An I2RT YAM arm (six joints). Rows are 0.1 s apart.
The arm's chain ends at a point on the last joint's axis. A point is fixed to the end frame.
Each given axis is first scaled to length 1.
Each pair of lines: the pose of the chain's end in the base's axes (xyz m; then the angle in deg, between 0 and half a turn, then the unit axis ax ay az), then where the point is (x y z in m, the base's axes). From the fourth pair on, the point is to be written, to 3 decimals.
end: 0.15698 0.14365 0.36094 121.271 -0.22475 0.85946 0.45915
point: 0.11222 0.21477 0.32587
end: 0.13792 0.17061 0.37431 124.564 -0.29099 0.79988 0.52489
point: 0.08109 0.23392 0.34187
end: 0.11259 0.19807 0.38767 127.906 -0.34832 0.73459 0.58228
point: 0.04597 0.25209 0.35712
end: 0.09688 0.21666 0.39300 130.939 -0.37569 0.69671 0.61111
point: 0.025 0.264 0.364
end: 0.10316 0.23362 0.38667 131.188 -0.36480 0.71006 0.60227
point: 0.032 0.282 0.358
